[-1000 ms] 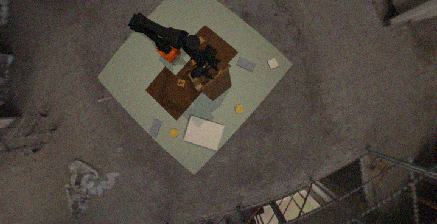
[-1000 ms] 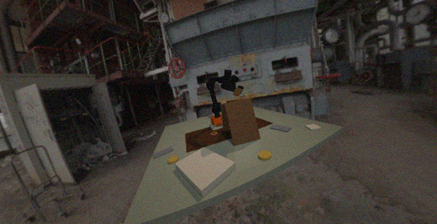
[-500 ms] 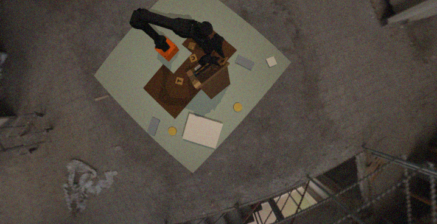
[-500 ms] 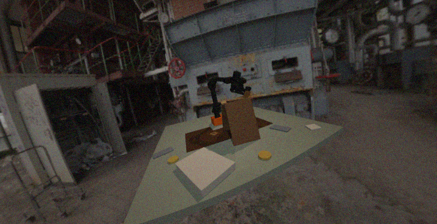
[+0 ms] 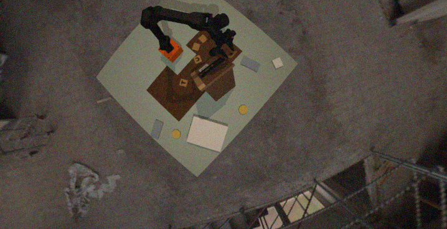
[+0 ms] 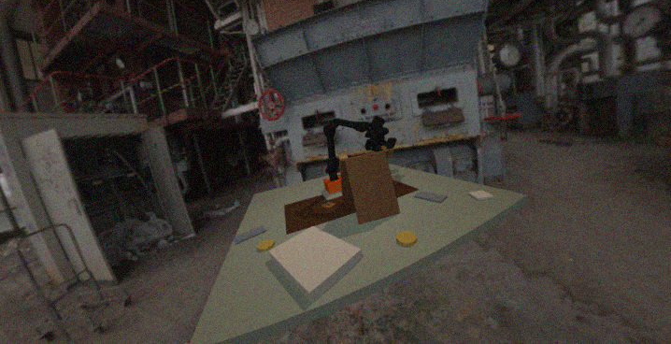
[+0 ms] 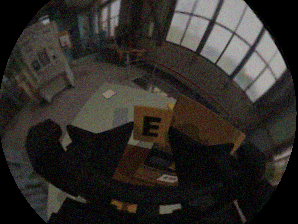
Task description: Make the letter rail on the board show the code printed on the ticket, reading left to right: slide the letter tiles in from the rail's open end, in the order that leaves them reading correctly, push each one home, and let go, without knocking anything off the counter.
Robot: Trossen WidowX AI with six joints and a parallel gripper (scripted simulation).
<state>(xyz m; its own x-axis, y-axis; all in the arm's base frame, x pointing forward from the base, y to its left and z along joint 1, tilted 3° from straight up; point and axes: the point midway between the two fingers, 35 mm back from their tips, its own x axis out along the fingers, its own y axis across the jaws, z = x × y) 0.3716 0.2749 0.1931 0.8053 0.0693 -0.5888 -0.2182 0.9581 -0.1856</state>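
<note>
Right now the white ticket is 10 cm behind my gripper tip, 16 cm to the right of it and 19 cm below it. From my gripper tip the other things lie so: tan tile: 32 cm behind, 25 cm below; then white slab: 30 cm ahead, 46 cm to the right, 24 cm below; then brown mat: 20 cm behind, 24 cm to the right, 26 cm below.
</note>
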